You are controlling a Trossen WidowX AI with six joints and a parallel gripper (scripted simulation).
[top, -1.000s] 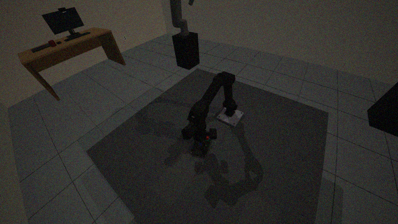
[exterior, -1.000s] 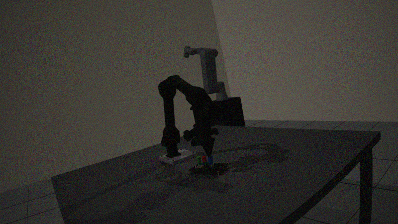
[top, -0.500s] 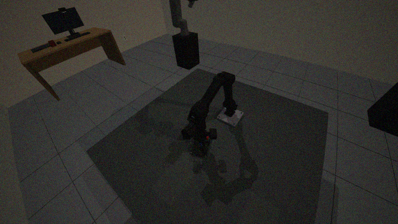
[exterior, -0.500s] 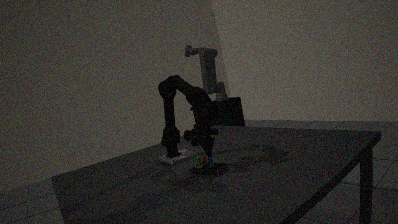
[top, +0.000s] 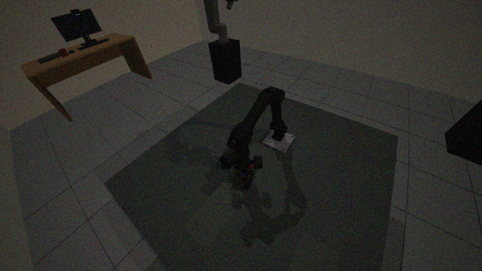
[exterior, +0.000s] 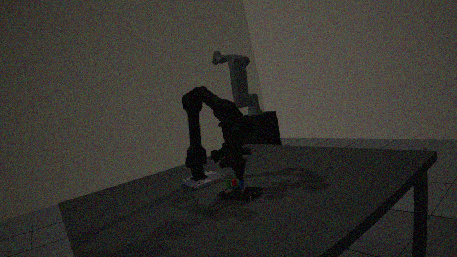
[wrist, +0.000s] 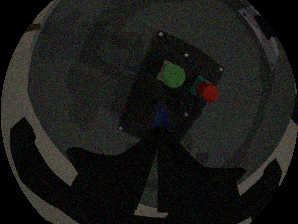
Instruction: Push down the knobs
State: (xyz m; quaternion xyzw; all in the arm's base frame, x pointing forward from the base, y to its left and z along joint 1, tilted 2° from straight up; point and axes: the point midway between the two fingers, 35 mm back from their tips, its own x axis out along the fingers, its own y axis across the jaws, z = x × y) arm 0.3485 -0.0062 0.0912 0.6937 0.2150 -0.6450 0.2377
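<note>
The blue knob lies 10 mm below my gripper tip. The rest, counted from my gripper tip: green knob 40 mm behind, 30 mm to the right, 20 mm below.
</note>
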